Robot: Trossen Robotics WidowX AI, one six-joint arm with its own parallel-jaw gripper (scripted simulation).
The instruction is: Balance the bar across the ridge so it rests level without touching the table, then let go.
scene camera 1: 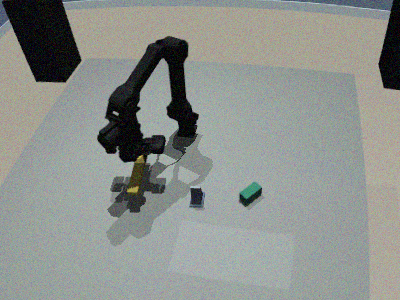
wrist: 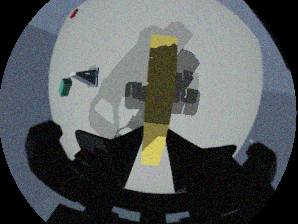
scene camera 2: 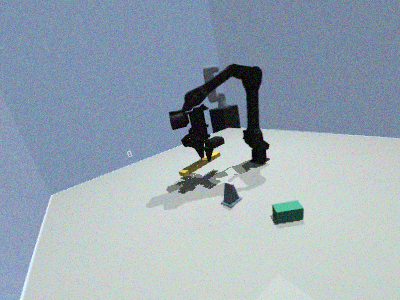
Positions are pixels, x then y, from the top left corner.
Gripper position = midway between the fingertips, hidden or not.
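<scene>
My gripper (scene camera 1: pixel 140 161): holding a yellow bar (wrist: pixel 161 83).
</scene>
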